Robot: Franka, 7 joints.
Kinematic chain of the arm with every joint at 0, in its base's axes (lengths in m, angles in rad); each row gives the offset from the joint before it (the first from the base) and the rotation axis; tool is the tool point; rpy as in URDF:
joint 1: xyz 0 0 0.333 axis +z
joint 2: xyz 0 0 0 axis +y
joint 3: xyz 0 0 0.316 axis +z
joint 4: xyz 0.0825 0 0 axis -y
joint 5: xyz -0.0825 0 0.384 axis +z
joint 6: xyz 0 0 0 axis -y
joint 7: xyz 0.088 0 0 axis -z
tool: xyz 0 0 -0.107 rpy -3.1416 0 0
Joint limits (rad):
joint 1: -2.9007..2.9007
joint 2: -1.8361..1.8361
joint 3: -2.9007..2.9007
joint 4: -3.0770..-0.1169
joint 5: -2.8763..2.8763
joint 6: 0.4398..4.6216
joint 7: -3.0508..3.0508
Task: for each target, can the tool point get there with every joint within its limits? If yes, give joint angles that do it. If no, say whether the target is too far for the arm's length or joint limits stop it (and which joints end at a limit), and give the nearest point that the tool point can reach.
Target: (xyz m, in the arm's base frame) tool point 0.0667 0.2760 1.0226
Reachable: yes | joints -1.4818 -0.6747 1.0026 -0.4573 -1.4874 1.0002 0.4966
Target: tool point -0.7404 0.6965 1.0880
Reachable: no: too far | nearest point -0.5016 0.4719 0.8445 | short by 0.408 m
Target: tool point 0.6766 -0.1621 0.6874
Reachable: yes | joints 0.5238 0.6588 -1.3181 -1.0901 0.9867 1.9402 -2.2559
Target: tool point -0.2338 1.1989 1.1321
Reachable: no: too far | nearest point -0.1374 0.7046 0.8027 | short by 0.602 m
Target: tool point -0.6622 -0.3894 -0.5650
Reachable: no: too far | nearest point -0.4963 -0.2918 -0.2731 | short by 0.350 m
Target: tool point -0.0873 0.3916 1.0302
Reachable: yes | joints -0.3980 -0.2824 1.3174 -0.7422 -1.2797 3.4288 1.8185
